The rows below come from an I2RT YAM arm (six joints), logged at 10 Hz.
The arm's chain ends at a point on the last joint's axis. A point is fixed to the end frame.
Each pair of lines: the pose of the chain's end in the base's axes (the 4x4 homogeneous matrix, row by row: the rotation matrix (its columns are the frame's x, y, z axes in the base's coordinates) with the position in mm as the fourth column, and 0 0 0 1 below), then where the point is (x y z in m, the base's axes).
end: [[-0.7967, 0.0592, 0.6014, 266.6], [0.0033, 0.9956, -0.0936, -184.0], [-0.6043, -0.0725, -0.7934, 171.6], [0, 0, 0, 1]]
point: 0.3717 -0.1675 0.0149
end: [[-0.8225, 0.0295, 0.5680, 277.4], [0.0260, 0.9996, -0.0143, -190.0], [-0.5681, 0.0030, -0.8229, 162.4], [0, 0, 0, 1]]
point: 0.3750 -0.1584 0.0032
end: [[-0.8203, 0.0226, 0.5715, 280.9], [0.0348, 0.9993, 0.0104, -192.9], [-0.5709, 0.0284, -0.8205, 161.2], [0, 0, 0, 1]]
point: 0.3789 -0.1566 0.0033
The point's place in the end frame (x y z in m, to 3 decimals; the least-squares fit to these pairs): 0.011 0.034 0.186
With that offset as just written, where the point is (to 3 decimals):
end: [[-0.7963, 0.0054, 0.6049, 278.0], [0.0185, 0.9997, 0.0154, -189.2], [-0.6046, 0.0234, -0.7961, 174.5], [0, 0, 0, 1]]
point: 0.382 -0.152 0.021
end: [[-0.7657, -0.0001, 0.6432, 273.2], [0.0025, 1.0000, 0.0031, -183.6], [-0.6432, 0.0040, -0.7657, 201.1], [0, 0, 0, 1]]
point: 0.384 -0.149 0.052
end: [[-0.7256, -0.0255, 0.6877, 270.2], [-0.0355, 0.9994, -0.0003, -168.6], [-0.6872, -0.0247, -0.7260, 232.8], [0, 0, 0, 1]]
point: 0.389 -0.135 0.089
